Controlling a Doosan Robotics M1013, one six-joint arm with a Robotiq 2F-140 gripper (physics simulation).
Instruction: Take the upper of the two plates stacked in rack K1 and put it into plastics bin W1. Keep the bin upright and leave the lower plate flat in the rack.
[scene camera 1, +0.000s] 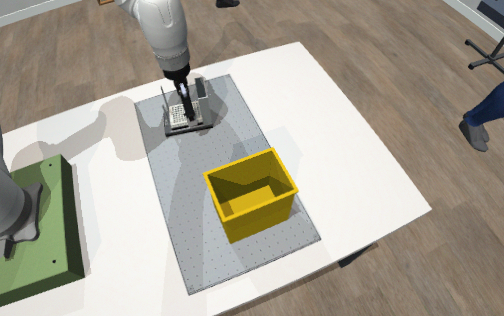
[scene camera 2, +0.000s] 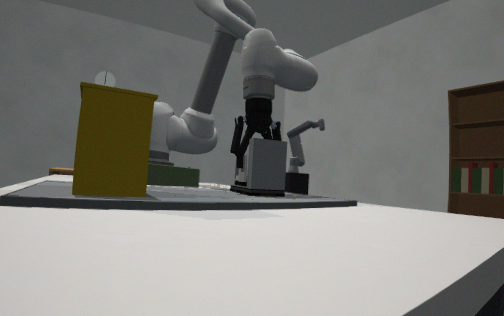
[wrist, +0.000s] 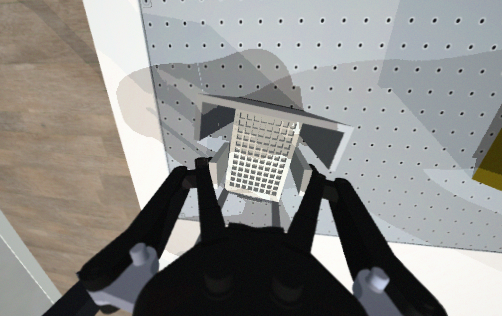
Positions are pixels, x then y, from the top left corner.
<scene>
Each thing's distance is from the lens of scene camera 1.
gripper (scene camera 1: 189, 114): 101 cm
yellow plastics bin W1 (scene camera 1: 254, 193): 86 cm
</scene>
